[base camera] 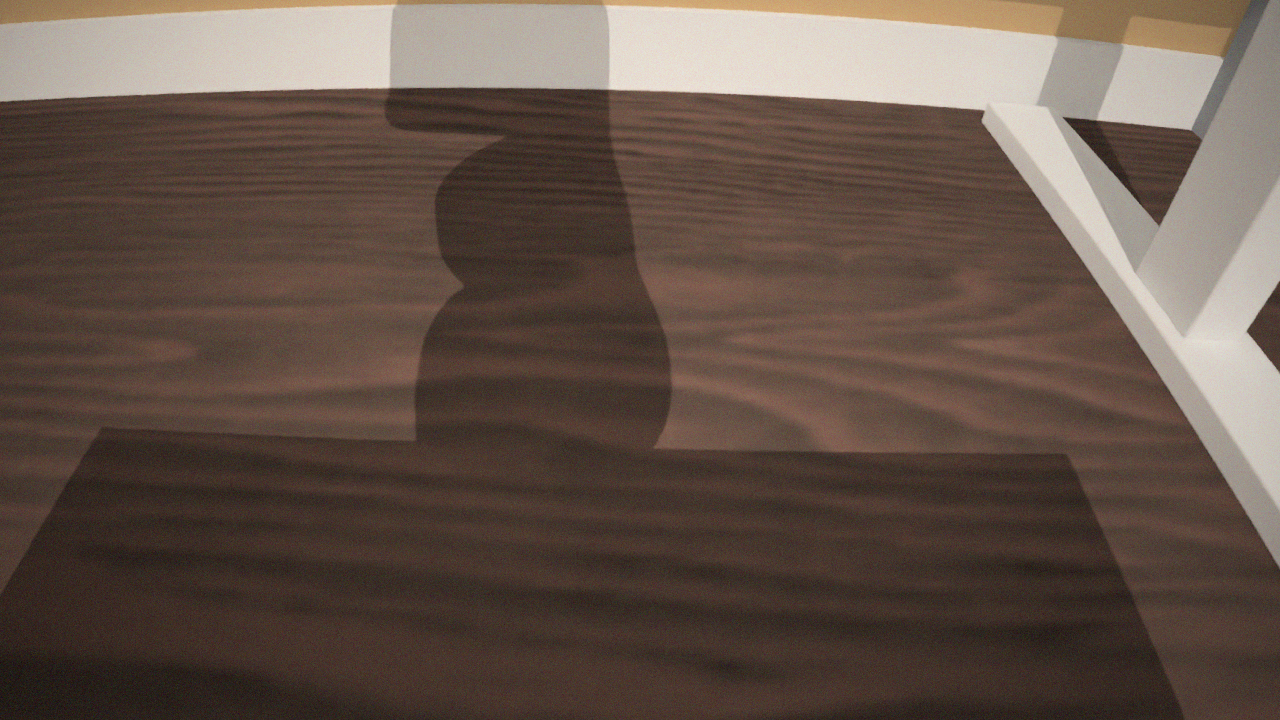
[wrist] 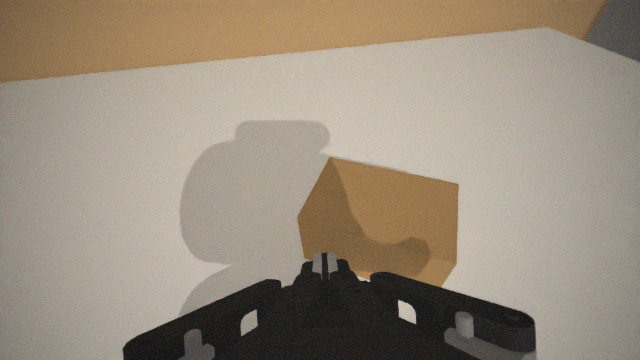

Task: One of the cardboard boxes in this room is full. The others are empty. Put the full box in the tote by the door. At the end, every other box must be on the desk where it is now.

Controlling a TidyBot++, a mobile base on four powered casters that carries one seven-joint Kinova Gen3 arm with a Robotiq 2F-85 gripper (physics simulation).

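Frame: origin at the arm's base, x ahead, y left, z up, level; metres.
Seen in the pictures: gripper, fingertip midpoint: [wrist: 325, 267].
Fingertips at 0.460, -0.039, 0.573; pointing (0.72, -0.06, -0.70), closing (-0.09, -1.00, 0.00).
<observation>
Offsets run from my fingertips to a thing's top centre, as dx, dy, dz. "pt": to the spot under its first point. Level surfaces: height alone.
One cardboard box @(+0.024, -0.040, +0.030) [wrist: 400, 205] is on the white desk top @(dz -0.020) [wrist: 125, 110] in the wrist view, a little right of the middle, turned at an angle to the desk's far edge. My gripper [wrist: 325, 267] is shut and empty. Its fingertips show at the near left side of the box; whether they touch it cannot be told. The gripper's shadow falls across the box and the desk to its left. Whether the box is full cannot be seen. The tote, the door and the other boxes do not show in either view.
In the base camera view, a white desk leg @(pt +0.069, -0.358, -0.850) [base camera: 1217, 197] stands on a white foot bar [base camera: 1100, 241] at the right. A white baseboard [base camera: 760, 49] runs along the tan wall across the dark wood floor @(dz -0.969) [base camera: 223, 295]. The wall [wrist: 200, 30] is behind the desk's far edge.
</observation>
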